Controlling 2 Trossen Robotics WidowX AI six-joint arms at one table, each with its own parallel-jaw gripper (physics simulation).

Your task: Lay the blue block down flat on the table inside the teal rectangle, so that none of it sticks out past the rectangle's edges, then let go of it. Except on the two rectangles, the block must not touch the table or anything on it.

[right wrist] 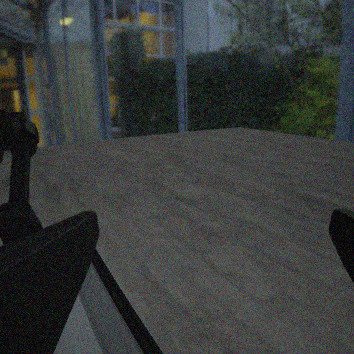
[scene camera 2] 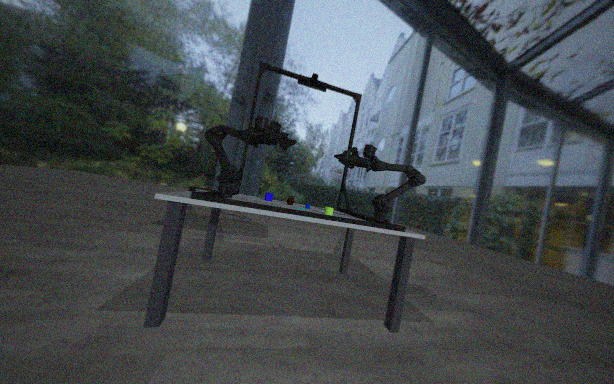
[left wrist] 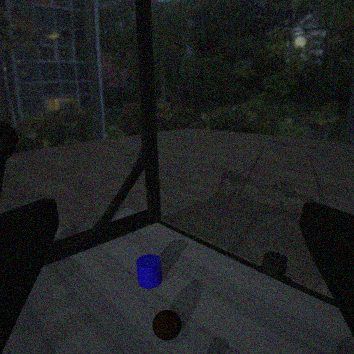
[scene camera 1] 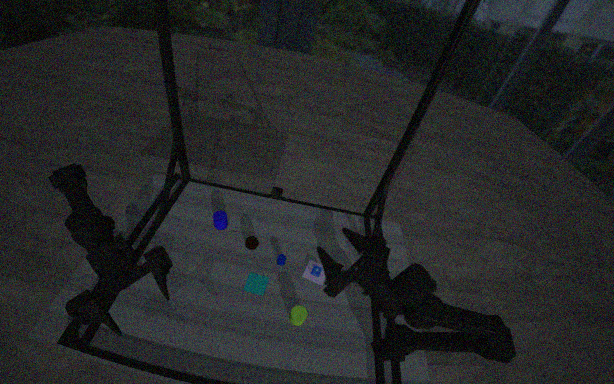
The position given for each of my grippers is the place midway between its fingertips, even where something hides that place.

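Note:
Left gripper [scene camera 1: 330, 237] open, holding nothing; right gripper [scene camera 1: 145, 316] likewise open and holding nothing. My left gripper [left wrist: 181, 212] is visible again, and a dark ball [left wrist: 166, 324] rests on the table. My right gripper [right wrist: 214, 222] is visible as well; the dark ball is out of frame in the right wrist view.

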